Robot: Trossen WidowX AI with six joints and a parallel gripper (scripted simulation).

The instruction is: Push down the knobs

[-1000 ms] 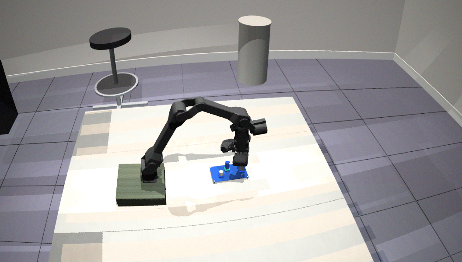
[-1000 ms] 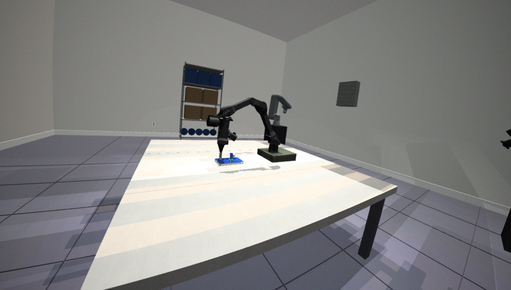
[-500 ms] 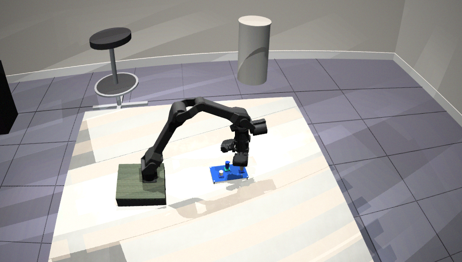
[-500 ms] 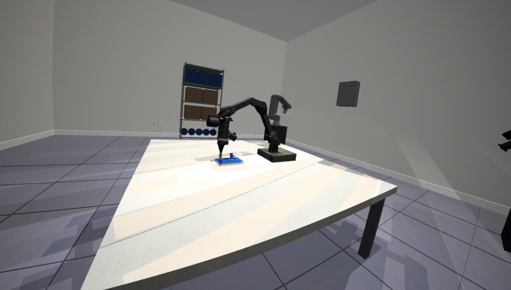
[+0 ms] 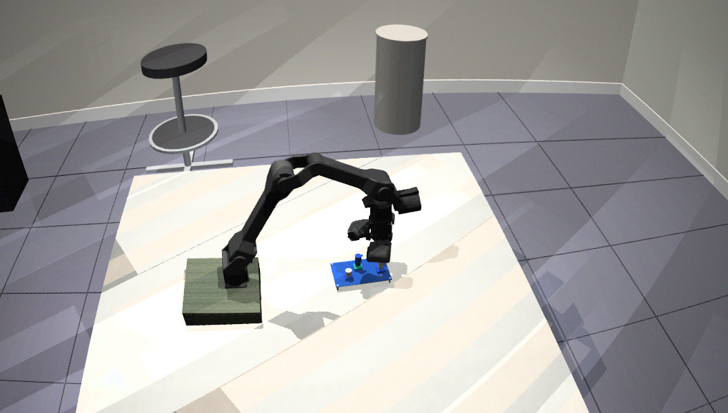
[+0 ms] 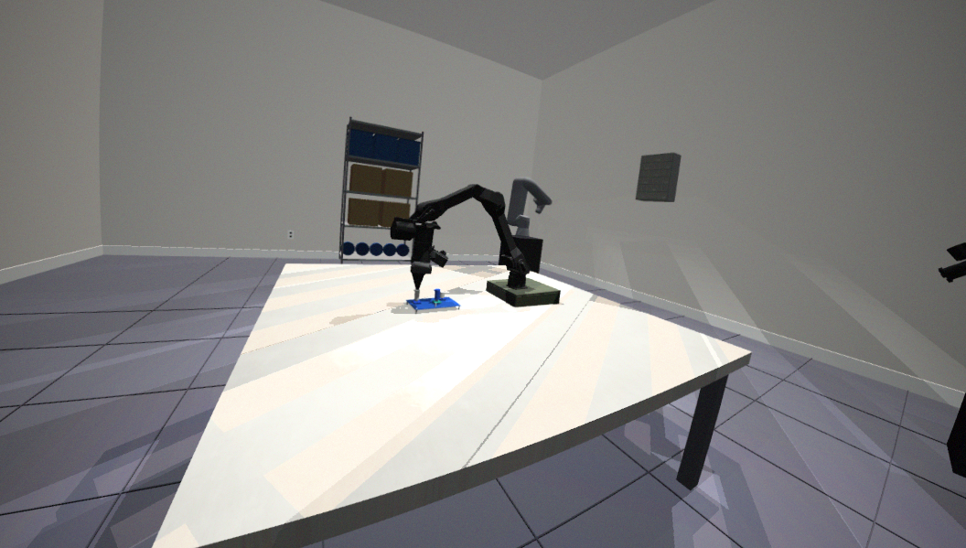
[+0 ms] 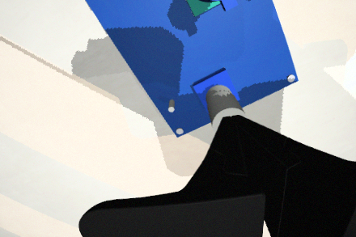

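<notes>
Right now my gripper tip is 1 cm above the grey knob. Also, from my gripper tip: dark blue knob (6 cm behind, 2 cm to the left, 1 cm below).
</notes>
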